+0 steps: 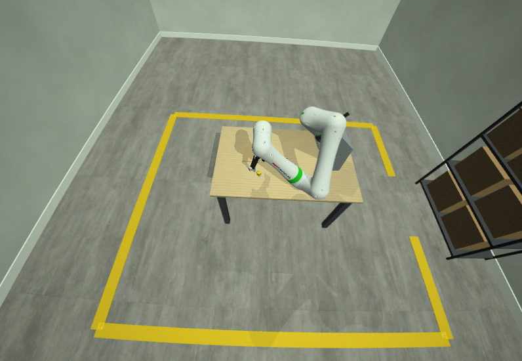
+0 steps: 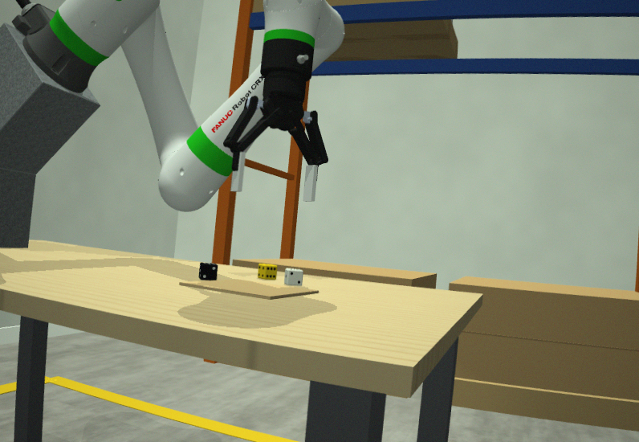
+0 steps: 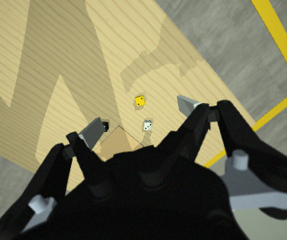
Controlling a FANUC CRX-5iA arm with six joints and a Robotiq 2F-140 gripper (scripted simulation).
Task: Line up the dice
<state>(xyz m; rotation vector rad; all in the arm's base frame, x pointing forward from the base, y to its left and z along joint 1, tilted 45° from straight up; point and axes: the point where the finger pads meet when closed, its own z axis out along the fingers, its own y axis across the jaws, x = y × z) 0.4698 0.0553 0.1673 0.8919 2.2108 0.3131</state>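
Now: the yellow die 140 mm below my hand. Round my hand: black die: 60 mm behind, 130 mm to the right, 140 mm below; tan mat: 30 mm ahead, 190 mm to the right, 150 mm below; white die: 60 mm ahead, 60 mm to the right, 140 mm below.
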